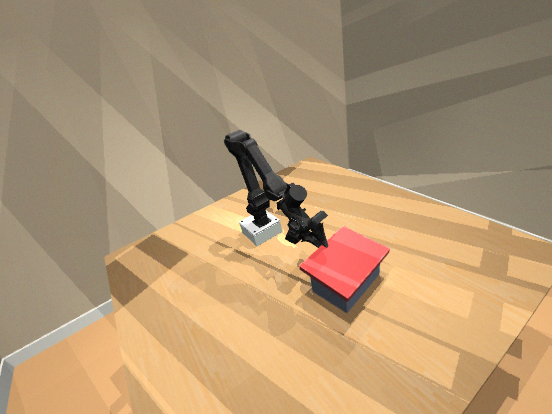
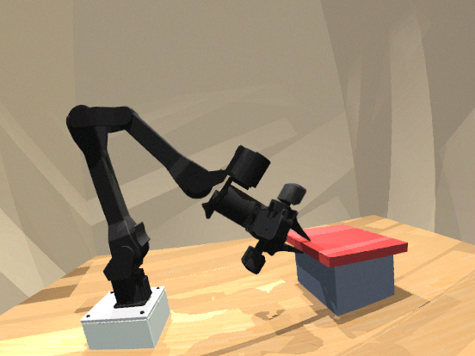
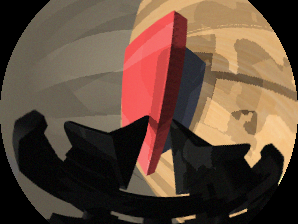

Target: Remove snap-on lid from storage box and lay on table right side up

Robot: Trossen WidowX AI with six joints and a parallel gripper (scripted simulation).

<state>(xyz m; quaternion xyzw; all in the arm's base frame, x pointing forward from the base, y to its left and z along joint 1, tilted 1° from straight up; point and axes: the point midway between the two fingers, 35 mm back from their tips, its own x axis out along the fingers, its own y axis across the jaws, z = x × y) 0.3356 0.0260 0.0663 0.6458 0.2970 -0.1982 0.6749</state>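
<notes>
Right now my gripper tip is 8 cm short of the red lid and 1 cm to the right of it. Round my gripper tip: storage box (7 cm ahead, 6 cm below, 1 cm to the left).
</notes>
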